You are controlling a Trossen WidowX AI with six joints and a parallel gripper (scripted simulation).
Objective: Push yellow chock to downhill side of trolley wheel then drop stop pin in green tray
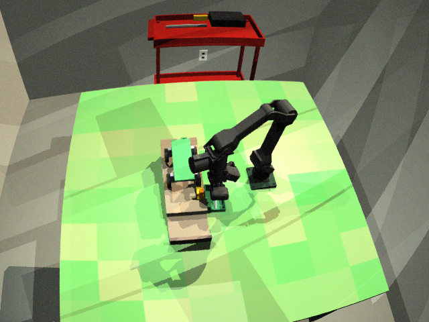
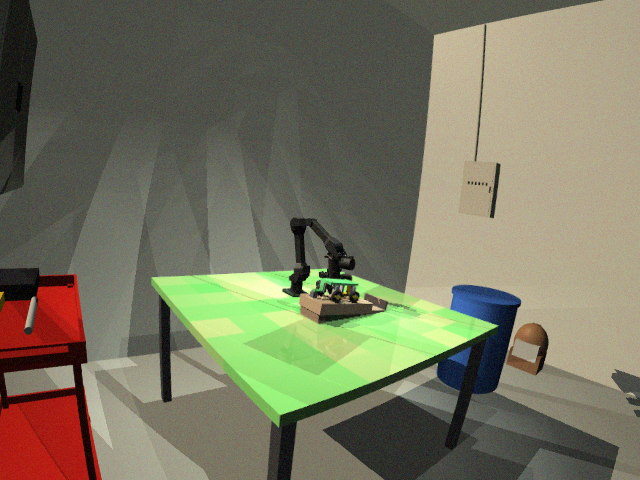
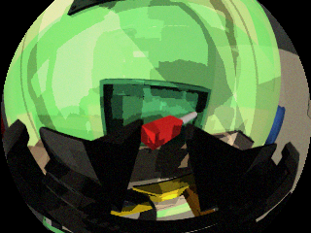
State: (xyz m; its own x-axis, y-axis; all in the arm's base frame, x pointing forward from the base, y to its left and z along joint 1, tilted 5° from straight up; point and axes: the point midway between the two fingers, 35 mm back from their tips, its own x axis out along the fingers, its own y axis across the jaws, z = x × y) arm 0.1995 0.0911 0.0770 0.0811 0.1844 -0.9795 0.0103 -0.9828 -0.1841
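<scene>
Right now my gripper tip is 50 mm above the green tray. Round my gripper tip: yellow chock: 60 mm ahead, 40 mm above, 10 mm to the left; brown ramp: 120 mm ahead, 80 mm to the right, 10 mm above; red-headed stop pin: 10 mm to the left, 10 mm below.
</scene>
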